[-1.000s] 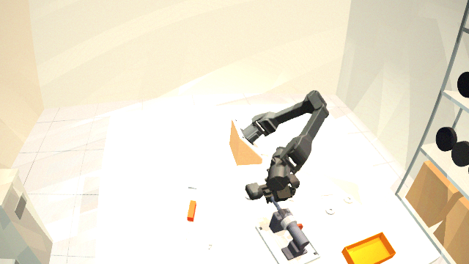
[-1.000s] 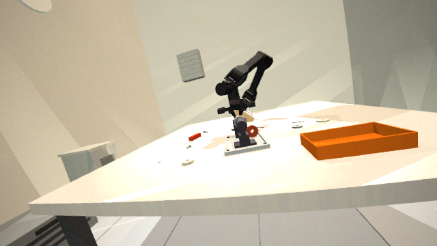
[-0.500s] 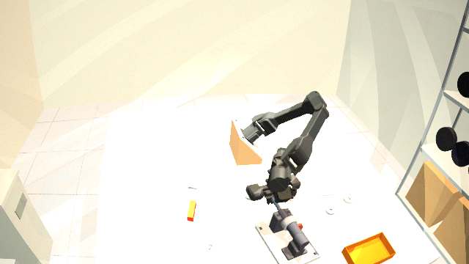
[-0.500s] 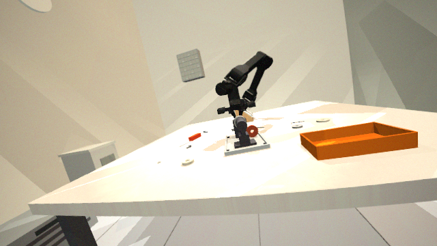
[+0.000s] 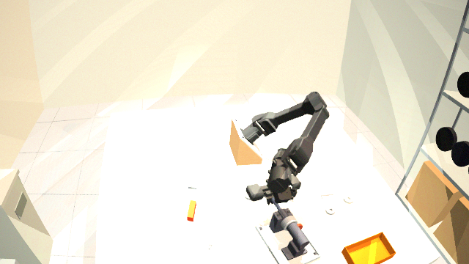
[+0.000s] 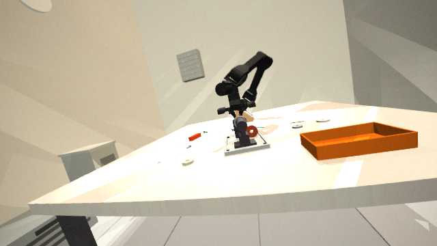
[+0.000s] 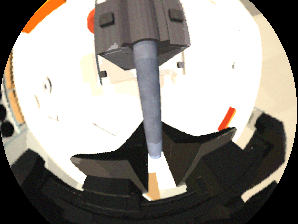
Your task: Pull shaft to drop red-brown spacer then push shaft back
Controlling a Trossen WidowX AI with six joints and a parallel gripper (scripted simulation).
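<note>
My gripper tip is 70 mm short of the grey-blue shaft, 10 mm to the right of it and 30 mm below it. The rest, counted from my gripper tip: red-brown spacer 140 mm ahead, 50 mm to the left, 10 mm below; orange tray 350 mm ahead, 290 mm to the left, 40 mm below.
</note>
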